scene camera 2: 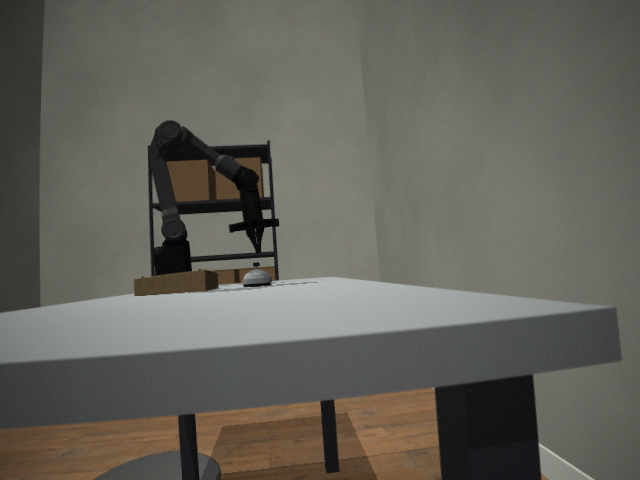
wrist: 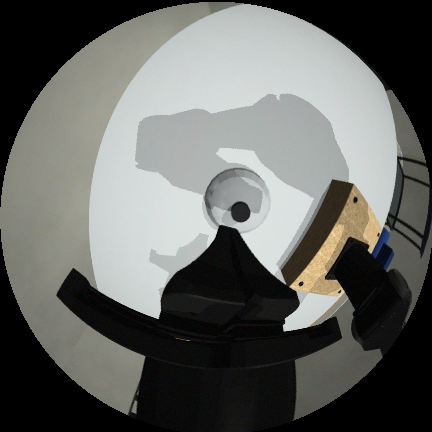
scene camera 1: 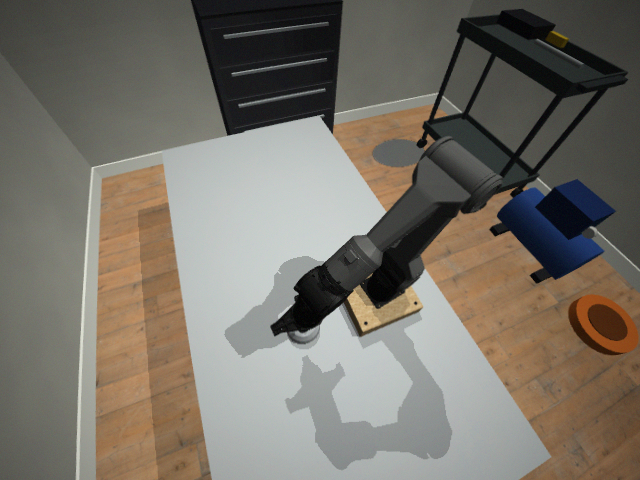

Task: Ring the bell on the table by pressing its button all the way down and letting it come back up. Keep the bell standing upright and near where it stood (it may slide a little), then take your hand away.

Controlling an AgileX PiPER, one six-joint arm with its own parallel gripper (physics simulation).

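Observation:
The silver dome bell (scene camera 1: 303,337) (scene camera 2: 257,277) (wrist: 223,189) stands upright on the pale table (scene camera 1: 248,206) (scene camera 2: 361,315) (wrist: 240,60). Its black button (scene camera 2: 255,264) (wrist: 240,212) is up. My gripper (scene camera 2: 257,251) (wrist: 224,237) is shut and empty, pointing down. In the scene camera 2 view its tips hang a short way above the button, with a small gap between them. In the wrist view the tips lie below and slightly left of the button. In the scene camera 1 view the gripper hides the button and part of the dome.
The arm's wooden base board (scene camera 1: 367,321) (scene camera 2: 175,285) (wrist: 312,280) lies right of the bell in the scene camera 1 view. A dark drawer cabinet (scene camera 1: 279,51), a cart (scene camera 1: 537,76), a blue object (scene camera 1: 542,237) and an orange ring (scene camera 1: 578,330) are off the table.

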